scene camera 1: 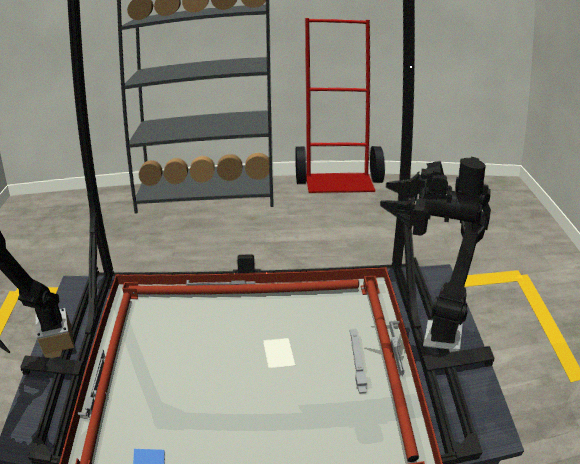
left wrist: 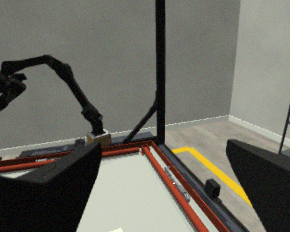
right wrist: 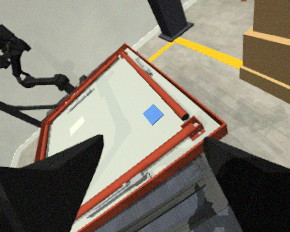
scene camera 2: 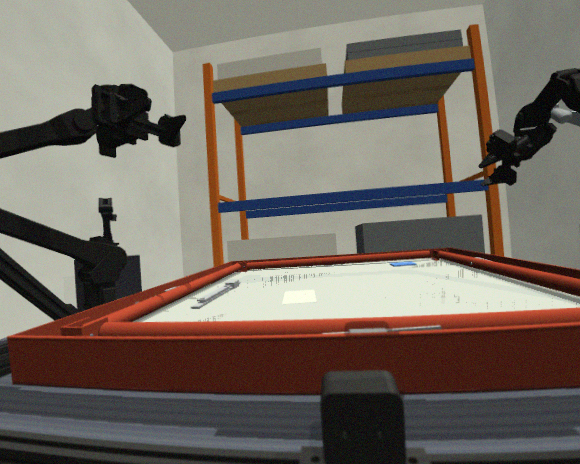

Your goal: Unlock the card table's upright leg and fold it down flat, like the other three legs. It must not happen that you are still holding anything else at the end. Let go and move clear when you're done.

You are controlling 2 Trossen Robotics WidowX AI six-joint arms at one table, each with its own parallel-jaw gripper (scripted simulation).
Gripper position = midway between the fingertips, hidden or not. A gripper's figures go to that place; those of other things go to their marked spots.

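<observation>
Table leg [right wrist: 182,134], 0.35 m from the lens. My right gripper [right wrist: 153,141], 0.11 m from the lens.
</observation>
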